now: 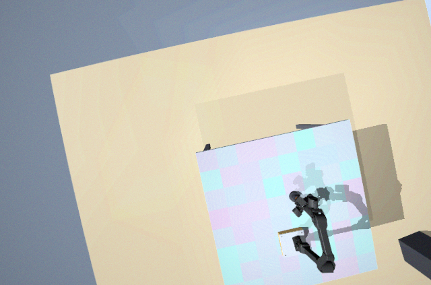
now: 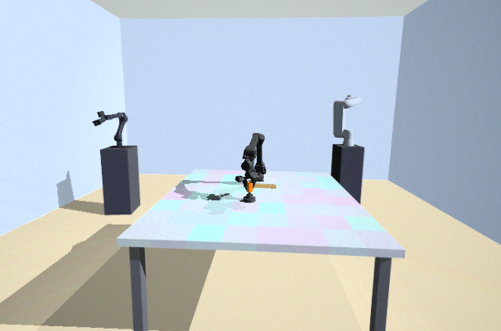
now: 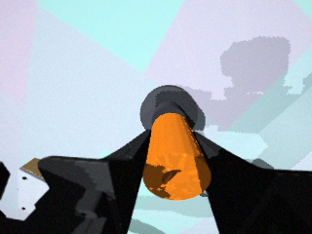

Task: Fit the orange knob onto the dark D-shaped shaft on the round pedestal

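Right now the orange knob is 20 mm above my gripper tip. From my gripper tip the other things lie so: round pedestal (40 mm below).
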